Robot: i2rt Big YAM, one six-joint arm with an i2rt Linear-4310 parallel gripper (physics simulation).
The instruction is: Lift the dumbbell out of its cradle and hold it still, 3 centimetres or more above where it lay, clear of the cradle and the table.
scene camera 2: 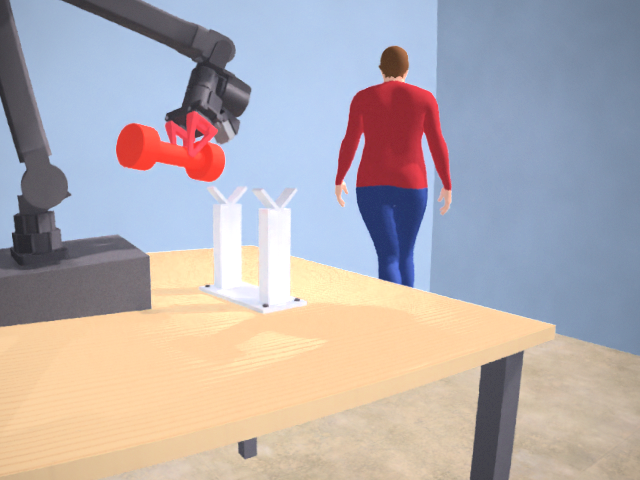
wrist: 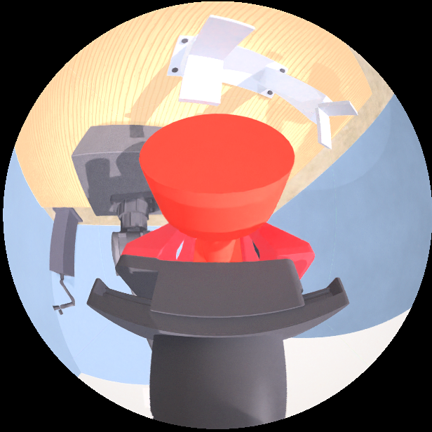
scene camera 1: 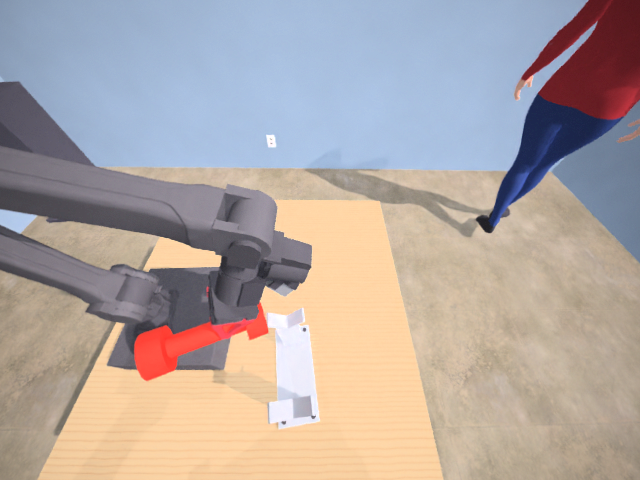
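The red dumbbell hangs in the air, well above the table. In scene camera 2 it is up and left of the white cradle, with a gap between them, and its right end looks slightly lower. The cradle stands upright, and both its V-shaped rests are empty. My gripper is shut on the dumbbell's handle with its red fingers, nearer the right-hand head in scene camera 2. In the wrist view one head hides most of the handle and the fingertips.
The cradle's base plate lies on the wooden table. The arm's dark base block is left of the cradle in scene camera 2. A person in a red top stands beyond the table.
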